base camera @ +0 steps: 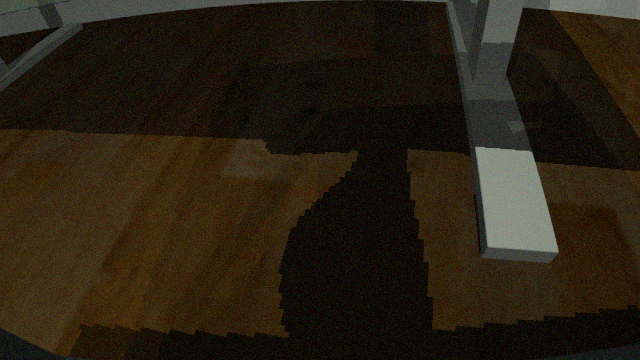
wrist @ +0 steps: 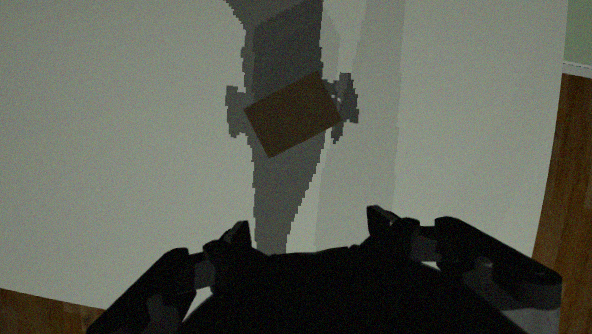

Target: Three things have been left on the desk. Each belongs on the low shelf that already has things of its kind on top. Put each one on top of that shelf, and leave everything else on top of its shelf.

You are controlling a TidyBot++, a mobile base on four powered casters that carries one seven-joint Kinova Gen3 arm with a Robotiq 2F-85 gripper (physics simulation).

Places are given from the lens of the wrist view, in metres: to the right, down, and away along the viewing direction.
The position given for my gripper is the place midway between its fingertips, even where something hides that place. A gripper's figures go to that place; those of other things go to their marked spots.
my gripper (wrist: 308,226): 0.01, 0.04, 0.16
brown block (wrist: 303,109): 0.01, -0.06, 0.23
white desk (wrist: 131,140): -0.23, -0.04, 0.29
The marked spots on the white desk and the brown block are 0.24 m apart.
